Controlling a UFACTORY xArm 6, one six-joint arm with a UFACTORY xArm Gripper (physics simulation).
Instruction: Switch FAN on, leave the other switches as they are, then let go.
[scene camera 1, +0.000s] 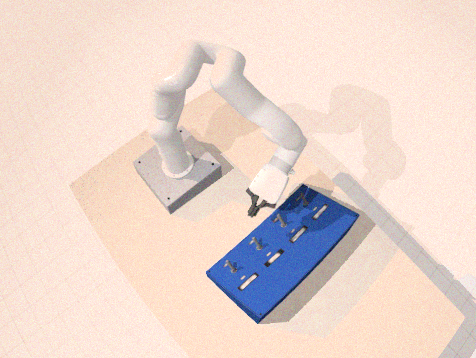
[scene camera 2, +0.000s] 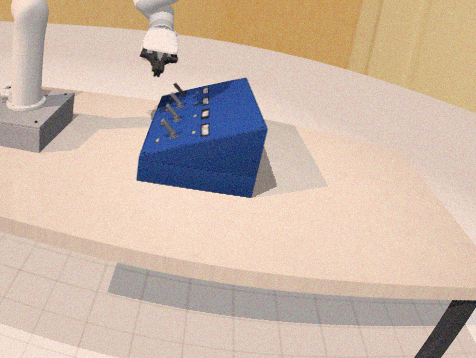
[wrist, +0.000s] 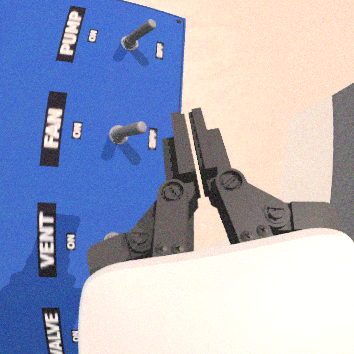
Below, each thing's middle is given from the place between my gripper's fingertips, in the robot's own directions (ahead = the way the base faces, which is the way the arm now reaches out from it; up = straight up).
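The blue switch panel (scene camera 2: 220, 132) is 120 mm below my hand, and it is also 20 mm to the left of my hand and 140 mm ahead of it.
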